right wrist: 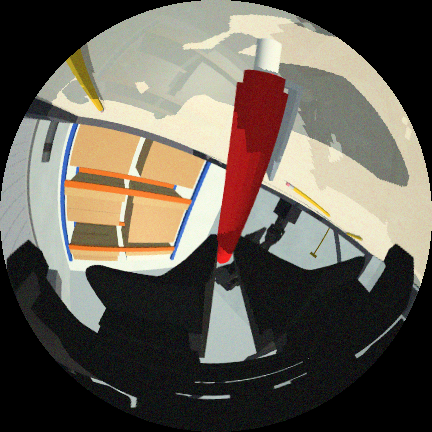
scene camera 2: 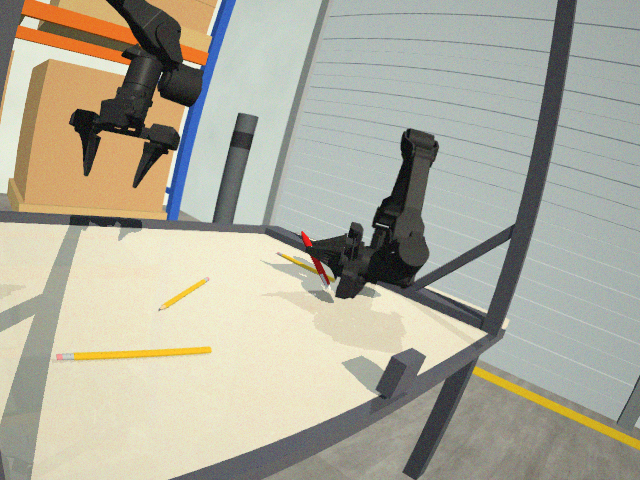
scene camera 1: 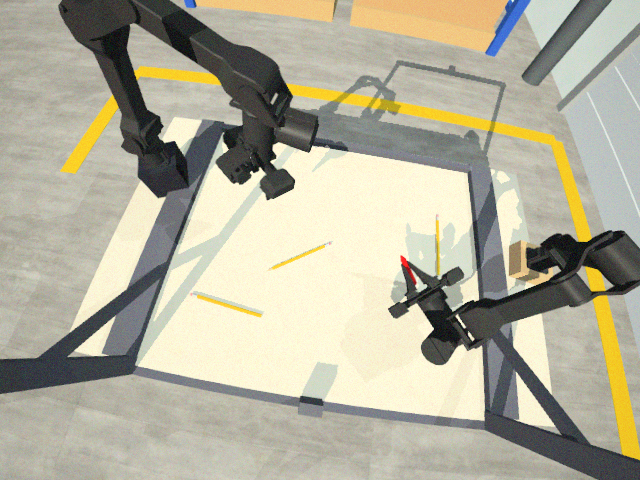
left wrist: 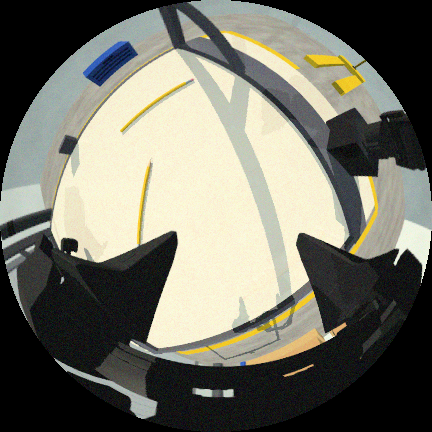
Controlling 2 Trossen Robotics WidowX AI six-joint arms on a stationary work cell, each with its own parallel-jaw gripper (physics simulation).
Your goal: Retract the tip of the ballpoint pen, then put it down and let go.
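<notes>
A red ballpoint pen [scene camera 1: 410, 274] [scene camera 2: 318, 266] [right wrist: 255, 130] is held tilted above the table's right part, its tapered end up and its white push-button end down. The button sticks out in the right wrist view, beside a grey clip. Whether the writing point protrudes is too small to tell. My right gripper [scene camera 1: 407, 265] [scene camera 2: 310, 248] [right wrist: 224, 240] is shut on the pen near its tapered end. My left gripper [scene camera 2: 111, 180] [left wrist: 240, 238] is open and empty, high above the table's back left; its fingertips are hidden in scene camera 1.
Three yellow pencils lie on the table: one near the middle [scene camera 1: 301, 255] [scene camera 2: 184, 294], one at front left [scene camera 1: 230, 305] [scene camera 2: 142, 353], and one beyond the right gripper [scene camera 1: 437, 242]. A dark post [scene camera 1: 311, 406] [scene camera 2: 398, 372] stands at the front edge. Dark frame bars border the table.
</notes>
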